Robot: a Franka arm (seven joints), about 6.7 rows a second.
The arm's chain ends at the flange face. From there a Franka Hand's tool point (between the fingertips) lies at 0.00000 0.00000 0.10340 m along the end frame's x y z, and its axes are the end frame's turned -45 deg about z.
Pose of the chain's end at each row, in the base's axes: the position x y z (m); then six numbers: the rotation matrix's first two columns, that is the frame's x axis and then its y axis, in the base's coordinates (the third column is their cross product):
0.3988 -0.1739 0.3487 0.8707 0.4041 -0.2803 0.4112 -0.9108 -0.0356
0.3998 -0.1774 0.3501 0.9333 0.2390 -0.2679 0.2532 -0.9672 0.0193
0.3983 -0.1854 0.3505 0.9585 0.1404 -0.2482 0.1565 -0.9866 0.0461
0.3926 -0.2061 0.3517 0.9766 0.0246 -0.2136 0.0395 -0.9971 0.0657
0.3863 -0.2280 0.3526 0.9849 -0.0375 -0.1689 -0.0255 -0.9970 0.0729
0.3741 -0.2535 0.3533 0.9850 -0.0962 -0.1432 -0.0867 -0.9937 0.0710
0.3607 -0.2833 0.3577 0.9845 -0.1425 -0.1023 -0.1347 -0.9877 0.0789
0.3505 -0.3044 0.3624 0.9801 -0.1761 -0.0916 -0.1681 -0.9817 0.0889
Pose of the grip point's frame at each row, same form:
0.3709 -0.1826 0.2495 0.3249 0.9298 -0.1730 0.9064 -0.3583 -0.2234
0.3735 -0.1863 0.2505 0.4809 0.8529 -0.2031 0.8390 -0.5149 -0.1758
0.3736 -0.1940 0.2504 0.5671 0.7969 -0.2081 0.7884 -0.5984 -0.1429
0.3707 -0.2136 0.2509 0.6626 0.7225 -0.1975 0.7185 -0.6877 -0.1046
0.3686 -0.2350 0.2510 0.7145 0.6785 -0.1710 0.6784 -0.7315 -0.0679
0.3587 -0.2594 0.2512 0.7578 0.6346 -0.1515 0.6352 -0.7707 -0.0511
0.3491 -0.2899 0.2552 0.7914 0.5976 -0.1281 0.6009 -0.7992 -0.0165
0.3396 -0.3118 0.2599 0.8119 0.5696 -0.1276 0.5742 -0.8187 -0.0019

